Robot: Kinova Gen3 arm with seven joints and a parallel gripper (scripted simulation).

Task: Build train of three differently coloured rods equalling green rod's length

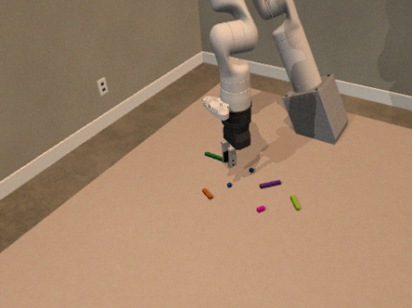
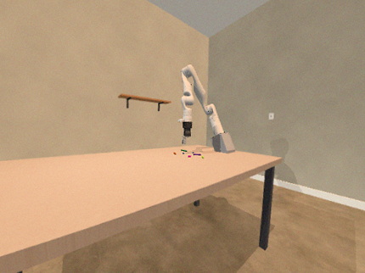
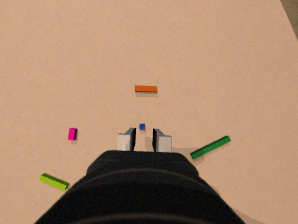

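Right now the magenta rod is 120 mm to the left of my hand, 90 mm below it and 60 mm ahead of it. From my hand the other things lie so: green rod (90 mm to the right, 90 mm below, 90 mm behind); then orange rod (90 mm below, 60 mm ahead, 40 mm to the right); then purple rod (100 mm to the left, 90 mm below, 40 mm behind).
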